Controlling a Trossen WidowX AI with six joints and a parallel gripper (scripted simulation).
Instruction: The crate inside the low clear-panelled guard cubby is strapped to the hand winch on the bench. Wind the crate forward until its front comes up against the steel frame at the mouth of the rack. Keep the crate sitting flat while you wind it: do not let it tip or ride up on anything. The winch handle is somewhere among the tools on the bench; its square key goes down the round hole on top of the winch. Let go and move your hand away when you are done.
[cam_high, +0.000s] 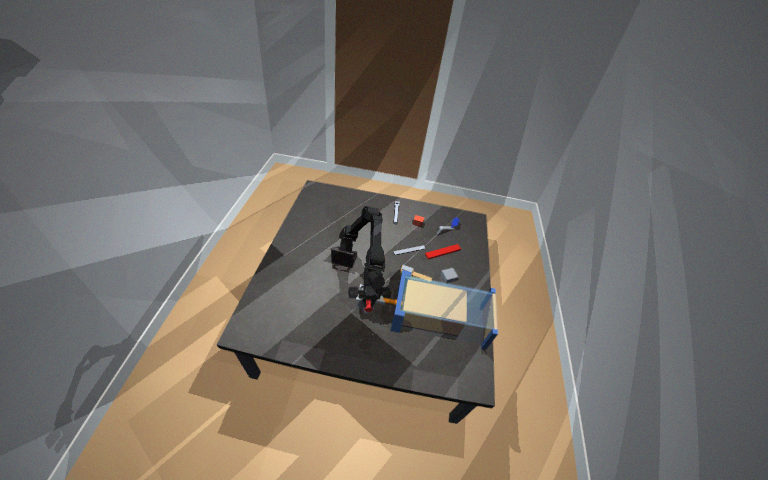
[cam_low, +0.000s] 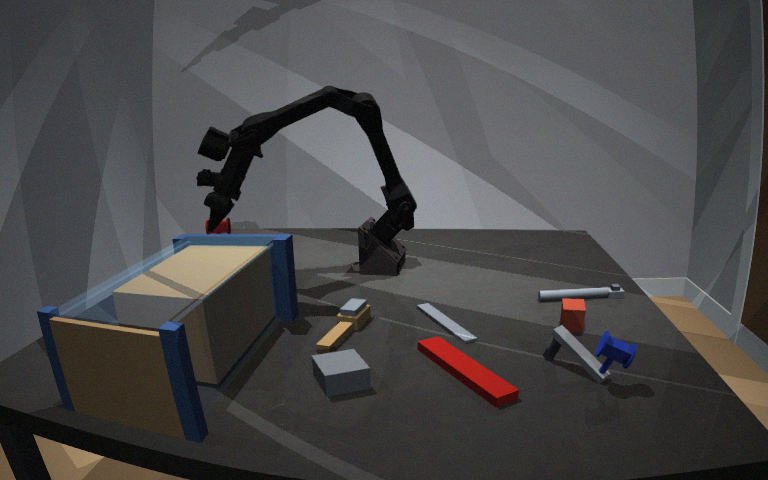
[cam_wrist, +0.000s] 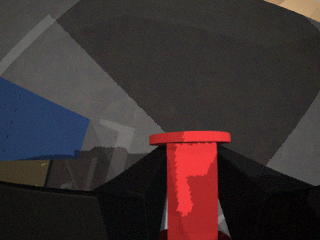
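Right now the red spool-shaped grip is 2 cm to the left of my gripper tip and 1 cm below it. The rest, counted from my gripper tip: grey winch: 11 cm to the left, 11 cm below, 3 cm behind; clear-panelled cubby: 39 cm ahead, 7 cm to the left, 3 cm below; wooden-handled tool: 33 cm to the left, 24 cm ahead, 13 cm below.
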